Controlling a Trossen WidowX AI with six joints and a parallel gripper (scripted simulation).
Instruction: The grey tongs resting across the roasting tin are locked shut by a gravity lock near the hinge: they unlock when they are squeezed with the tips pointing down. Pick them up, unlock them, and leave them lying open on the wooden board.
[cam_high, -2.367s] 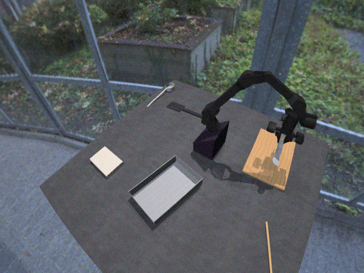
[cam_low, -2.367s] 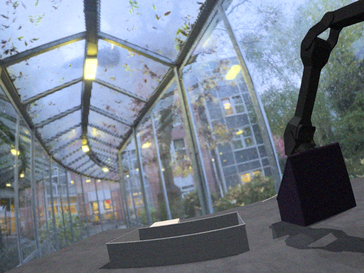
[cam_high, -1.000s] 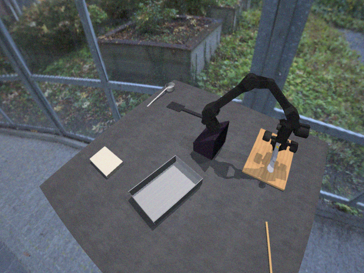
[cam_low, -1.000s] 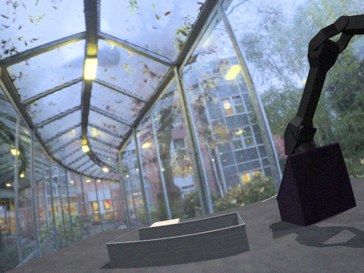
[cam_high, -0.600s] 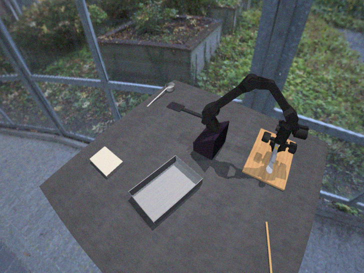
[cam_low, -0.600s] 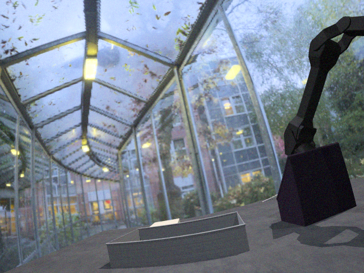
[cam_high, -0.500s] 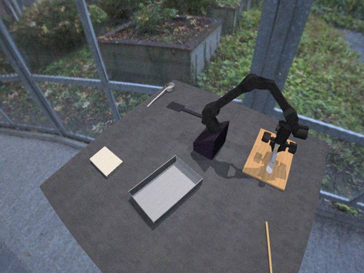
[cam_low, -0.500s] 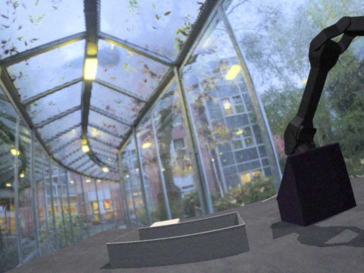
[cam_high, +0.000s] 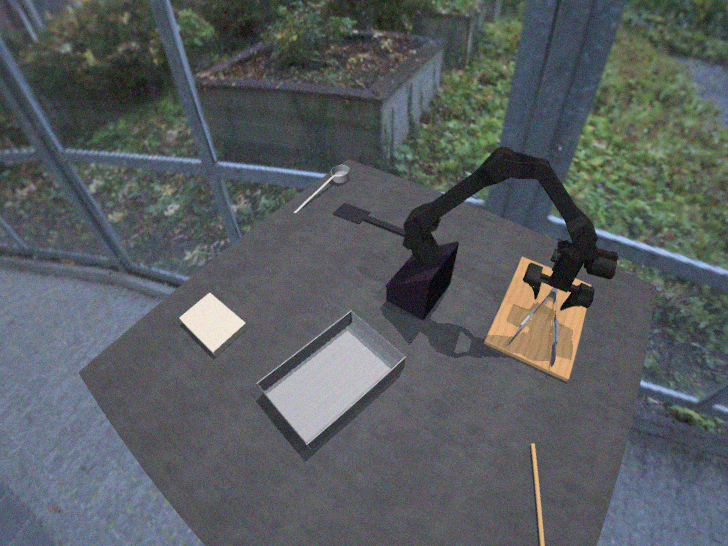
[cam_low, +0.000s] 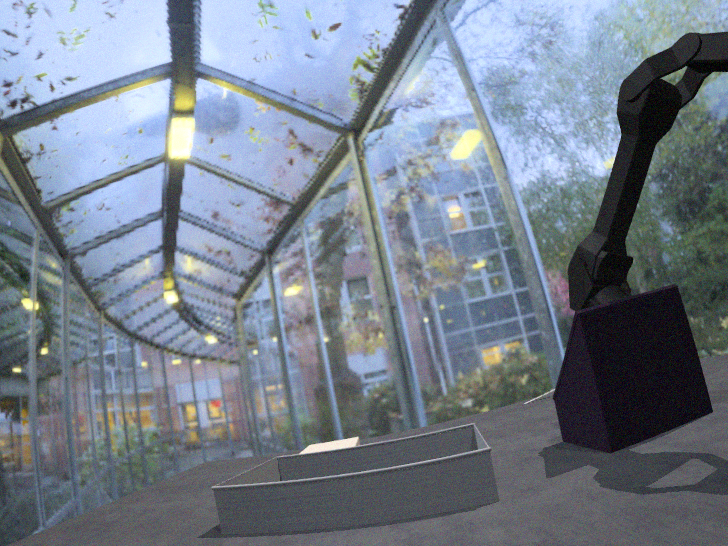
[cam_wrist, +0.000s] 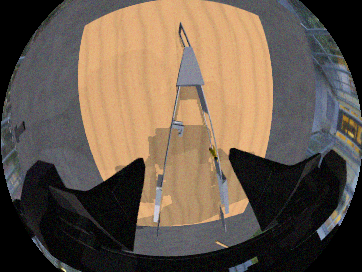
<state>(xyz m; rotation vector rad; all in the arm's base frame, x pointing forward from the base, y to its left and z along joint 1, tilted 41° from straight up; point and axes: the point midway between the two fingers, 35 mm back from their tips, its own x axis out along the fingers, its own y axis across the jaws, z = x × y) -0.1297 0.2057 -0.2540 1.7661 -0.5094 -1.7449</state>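
Now: the yellow lock piece 30 mm to the left of my gripper tip. The rest, counted from my gripper tip: wooden board: 40 mm below; then spatula: 650 mm to the right, 40 mm below; then grey roasting tin: 520 mm ahead, 330 mm to the right, 20 mm below.
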